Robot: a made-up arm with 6 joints. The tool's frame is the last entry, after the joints.
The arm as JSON. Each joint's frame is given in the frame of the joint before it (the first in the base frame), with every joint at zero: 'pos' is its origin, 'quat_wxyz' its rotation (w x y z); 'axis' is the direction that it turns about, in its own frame. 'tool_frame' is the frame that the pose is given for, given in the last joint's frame.
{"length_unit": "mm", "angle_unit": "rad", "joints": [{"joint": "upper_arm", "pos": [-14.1, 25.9, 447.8], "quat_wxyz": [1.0, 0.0, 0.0, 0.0], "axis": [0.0, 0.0, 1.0]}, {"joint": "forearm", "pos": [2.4, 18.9, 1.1], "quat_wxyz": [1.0, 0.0, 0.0, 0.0], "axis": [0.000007, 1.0, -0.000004]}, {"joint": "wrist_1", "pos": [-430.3, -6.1, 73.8], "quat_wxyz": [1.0, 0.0, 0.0, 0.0], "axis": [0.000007, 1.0, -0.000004]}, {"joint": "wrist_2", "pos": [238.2, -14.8, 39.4], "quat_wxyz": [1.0, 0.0, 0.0, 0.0], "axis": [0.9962, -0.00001, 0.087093]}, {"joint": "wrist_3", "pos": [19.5, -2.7, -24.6], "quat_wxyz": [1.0, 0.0, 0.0, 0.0], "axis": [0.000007, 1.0, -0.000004]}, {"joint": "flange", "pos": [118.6, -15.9, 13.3], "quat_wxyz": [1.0, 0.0, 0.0, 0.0], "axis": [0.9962, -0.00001, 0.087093]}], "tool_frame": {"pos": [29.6, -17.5, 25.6], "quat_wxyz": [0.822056, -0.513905, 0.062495, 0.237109]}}
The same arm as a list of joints. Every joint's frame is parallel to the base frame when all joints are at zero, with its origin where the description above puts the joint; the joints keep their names.
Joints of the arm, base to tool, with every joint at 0 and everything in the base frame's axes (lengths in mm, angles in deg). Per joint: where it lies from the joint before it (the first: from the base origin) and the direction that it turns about. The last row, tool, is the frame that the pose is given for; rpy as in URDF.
upper_arm: axis +z xyz -14.1 25.9 447.8
forearm: axis +y xyz 2.4 18.9 1.1
wrist_1: axis +y xyz -430.3 -6.1 73.8
wrist_2: axis 0.9962 0 0.0871 xyz 238.2 -14.8 39.4
wrist_3: axis +y xyz 19.5 -2.7 -24.6
flange: axis 0.9962 0 0.0871 xyz 118.6 -15.9 13.3
tool: xyz 29.6 -17.5 25.6 rpy -60.35 20.27 20.31

